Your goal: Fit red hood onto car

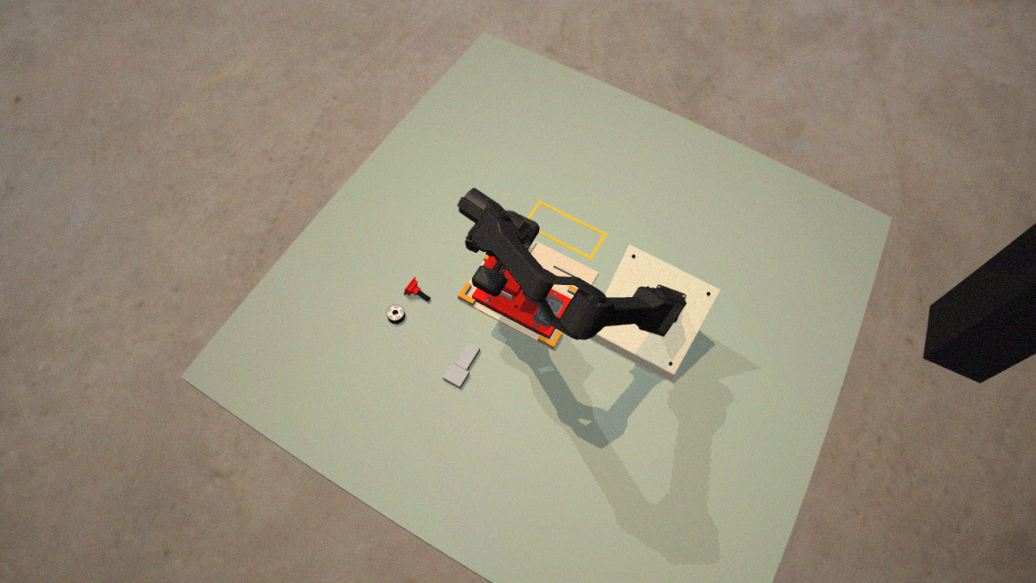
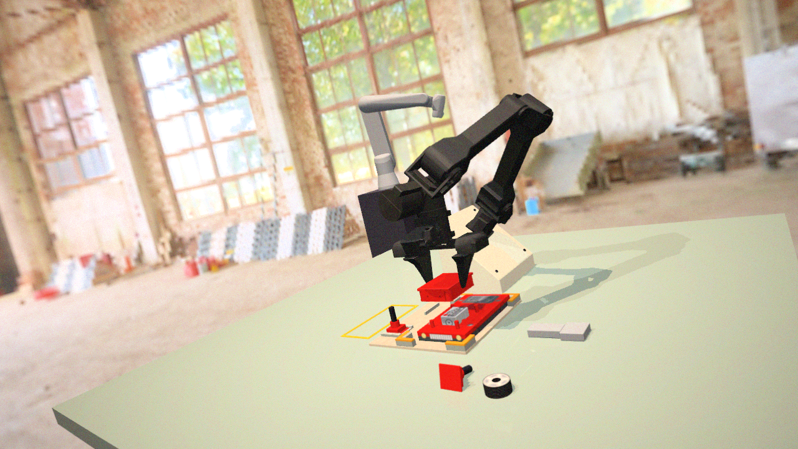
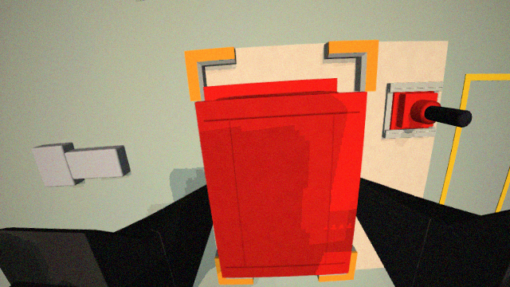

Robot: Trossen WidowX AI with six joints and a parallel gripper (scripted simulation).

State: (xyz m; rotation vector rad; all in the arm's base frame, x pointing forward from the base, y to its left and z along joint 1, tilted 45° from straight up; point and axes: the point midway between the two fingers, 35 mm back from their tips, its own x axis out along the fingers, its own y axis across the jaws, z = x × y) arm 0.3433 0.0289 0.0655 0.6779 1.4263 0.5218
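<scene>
Now: gripper tip 10 mm to the right of the grey engine block and 70 mm above it. From my gripper tip the other things lie so: wheel (200 mm ahead, 160 mm to the left, 80 mm below); then red hood (10 mm above); then black pin (10 mm ahead, 140 mm to the right, 60 mm below).
</scene>
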